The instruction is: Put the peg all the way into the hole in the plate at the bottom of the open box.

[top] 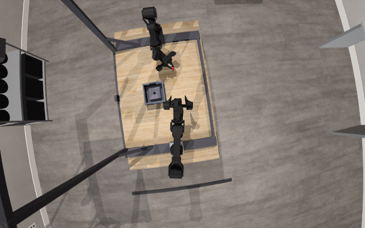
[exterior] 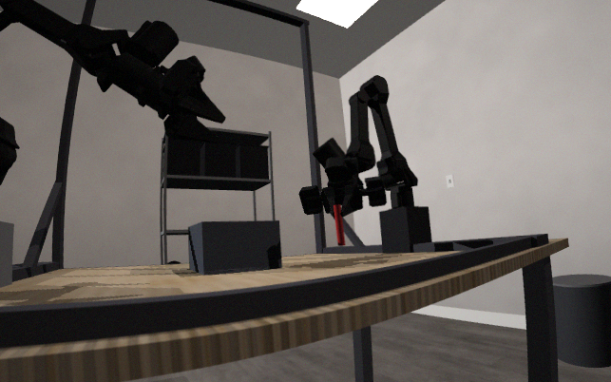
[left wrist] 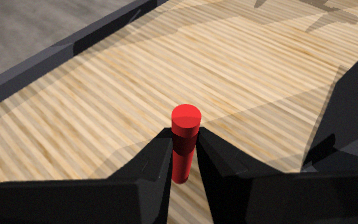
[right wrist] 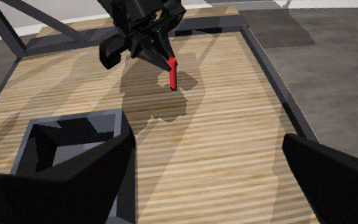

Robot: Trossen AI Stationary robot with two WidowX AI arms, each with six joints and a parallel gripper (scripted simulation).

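My left gripper is now 18 cm to the left of the plate, 16 cm past it and 7 cm above it. From my left hand the other things lie so: box: 18 cm to the right, 16 cm behind, 9 cm below; then red peg: 4 cm below, 2 cm to the right, 2 cm ahead.
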